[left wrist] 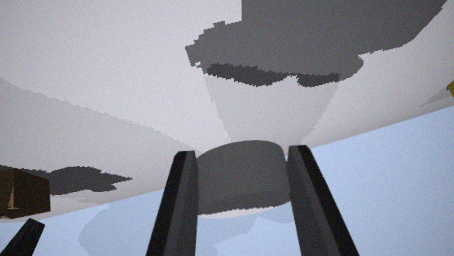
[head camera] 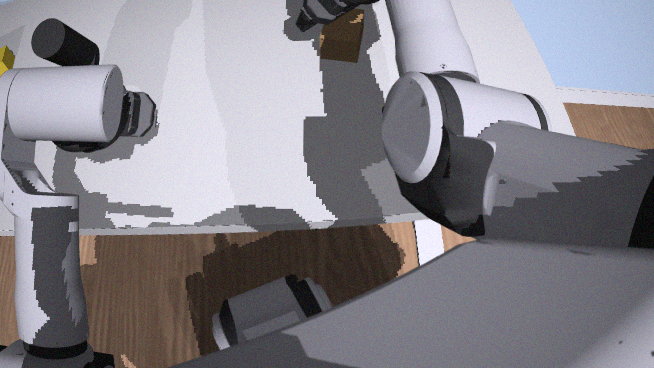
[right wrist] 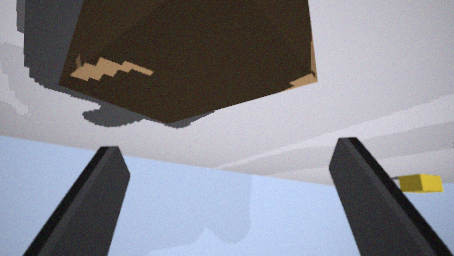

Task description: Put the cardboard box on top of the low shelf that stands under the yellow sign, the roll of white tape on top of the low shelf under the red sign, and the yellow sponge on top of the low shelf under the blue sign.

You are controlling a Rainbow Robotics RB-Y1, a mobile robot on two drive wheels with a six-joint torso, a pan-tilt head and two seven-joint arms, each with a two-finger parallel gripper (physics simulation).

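Frame: origin at the robot's base, x ahead, y left, z up, level; millimetres.
Seen in the pictures: left gripper, fingertip midpoint: (left wrist: 242, 162); right gripper, fingertip midpoint: (left wrist: 32, 228) (head camera: 324, 11) (right wrist: 228, 157).
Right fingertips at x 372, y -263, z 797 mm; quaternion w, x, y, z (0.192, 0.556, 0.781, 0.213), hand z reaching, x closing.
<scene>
Offsets run from my right fingertips to a thing's top centre. Level surfaces: height alone.
The roll of white tape @[54 mm back, 332 mm left, 41 mm up] (left wrist: 242, 177), grey in shadow, is between the fingers of my left gripper (left wrist: 242, 162), which is shut on it. Whether it touches the table I cannot tell. In the head view my left fingers are hidden by the arm. The brown cardboard box @[13 mm back, 25 mm right, 26 mm down] (head camera: 342, 42) (left wrist: 26, 192) (right wrist: 200, 50) stands on the white table, mostly in shadow. My right gripper (right wrist: 228, 157) is open and empty; the box lies beyond its fingertips, towards the top of the right wrist view. The yellow sponge @[395 mm ahead, 710 mm left, 31 mm down] (head camera: 5, 60) (left wrist: 451, 89) (right wrist: 421, 183) shows at the edges of the views. The shelves and signs do not show.
The white table @[76 mm down] (head camera: 265, 100) spans the upper part of the head view, with its near edge above the wooden floor @[796 mm down] (head camera: 140, 300). A black cylinder (head camera: 65, 42) shows beside the left arm's wrist. The right forearm (head camera: 430, 35) reaches over the table right of the box.
</scene>
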